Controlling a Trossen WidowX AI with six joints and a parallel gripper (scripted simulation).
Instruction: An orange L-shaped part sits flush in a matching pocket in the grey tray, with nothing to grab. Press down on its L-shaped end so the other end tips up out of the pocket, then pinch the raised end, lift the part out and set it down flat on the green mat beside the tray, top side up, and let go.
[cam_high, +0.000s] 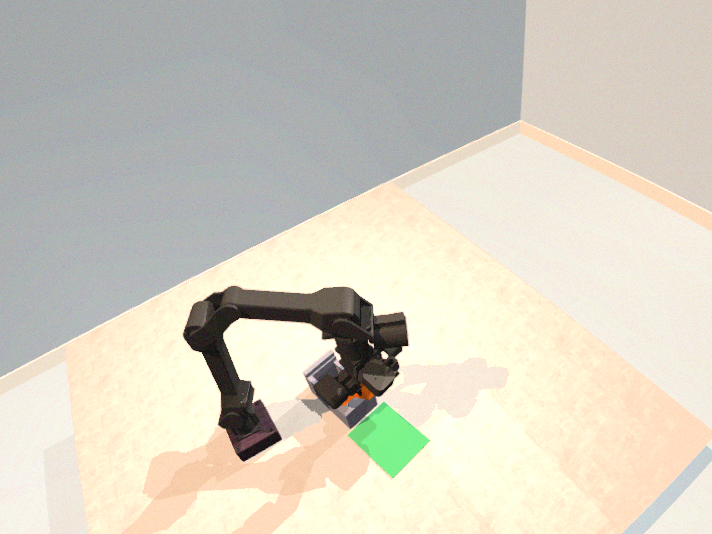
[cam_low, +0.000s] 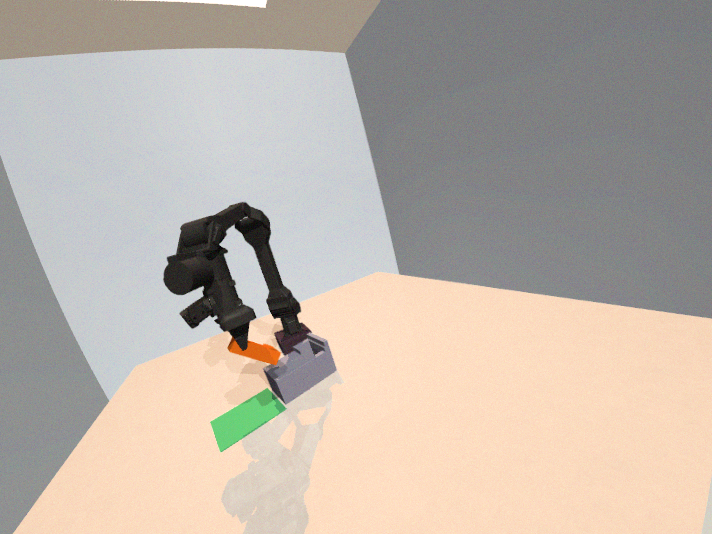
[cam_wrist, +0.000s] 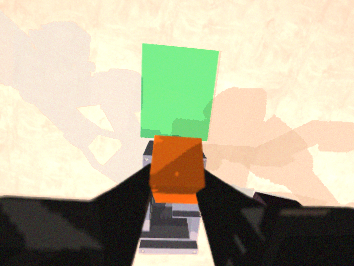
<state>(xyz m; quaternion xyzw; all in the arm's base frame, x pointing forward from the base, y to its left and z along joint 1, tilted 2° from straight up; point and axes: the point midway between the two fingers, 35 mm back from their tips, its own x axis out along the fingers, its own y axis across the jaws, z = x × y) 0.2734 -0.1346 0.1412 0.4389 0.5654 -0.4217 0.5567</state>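
My gripper tip is now 170 mm above the green mat, 50 mm to the left of it and 10 mm short of it. Also, from my gripper tip: orange L-shaped part 30 mm to the left, 30 mm below, 20 mm behind.
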